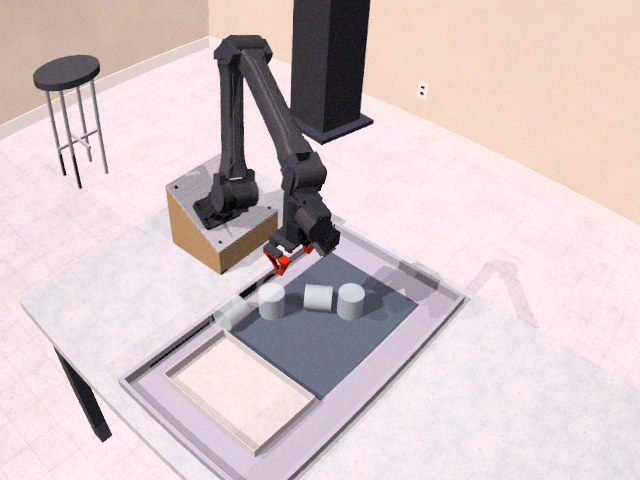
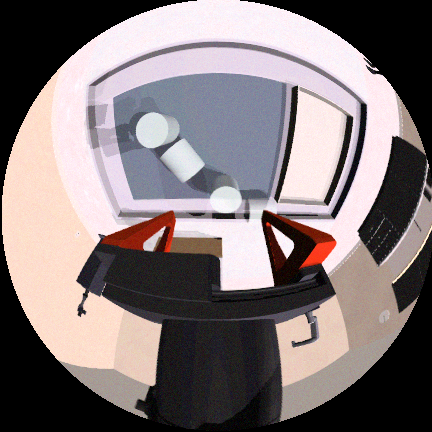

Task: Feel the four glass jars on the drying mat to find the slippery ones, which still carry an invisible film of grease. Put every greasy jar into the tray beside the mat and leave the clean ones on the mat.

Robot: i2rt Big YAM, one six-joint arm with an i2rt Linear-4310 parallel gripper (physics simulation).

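Frame: origin at the arm's base, x ahead, y left, z up, level; millimetres.
Where they show: gripper, fingertip midpoint: (image 1: 293, 263) (image 2: 217, 214); arm's base at its link origin: (image 1: 216, 210).
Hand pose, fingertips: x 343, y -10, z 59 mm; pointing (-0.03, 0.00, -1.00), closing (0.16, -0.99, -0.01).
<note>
Things, the pixels of their centre, and the offset from my fingertips. Level surfaces: height alone.
- blue-grey drying mat at its surface level: dz -194 mm
- third jar at the middle of its body: (image 2: 224, 192) (image 1: 271, 301) dz -159, dx -54, dy -24 mm
- fourth jar at the middle of its body: (image 1: 231, 312) (image 2: 259, 210) dz -163, dx -91, dy -126 mm
- cream tray at the middle of its body: (image 1: 237, 389) (image 2: 319, 154) dz -182, dx +99, dy -249 mm
Four pale glass jars show. One jar (image 1: 351, 302) (image 2: 151, 130) stands upright on the blue-grey drying mat (image 1: 320, 356) (image 2: 225, 110). Another jar (image 1: 317, 297) (image 2: 182, 160) lies on its side beside it. A third jar (image 1: 271, 302) (image 2: 225, 199) stands upright near the mat's arm-side edge. The fourth jar (image 1: 235, 312) (image 2: 262, 207) lies tipped at the mat's corner, by the low border wall; its exact contact is unclear. The cream tray (image 1: 237, 392) (image 2: 315, 145) beside the mat holds no jar. My gripper (image 1: 294, 262) (image 2: 217, 214) is open and empty, above the arm-side border.
A raised lilac border (image 1: 392, 338) (image 2: 215, 57) surrounds the mat and tray. The arm's wooden base block (image 1: 193, 232) (image 2: 197, 246) stands behind the border. A stool (image 1: 67, 72) and a dark column (image 1: 325, 67) stand on the floor beyond the table.
</note>
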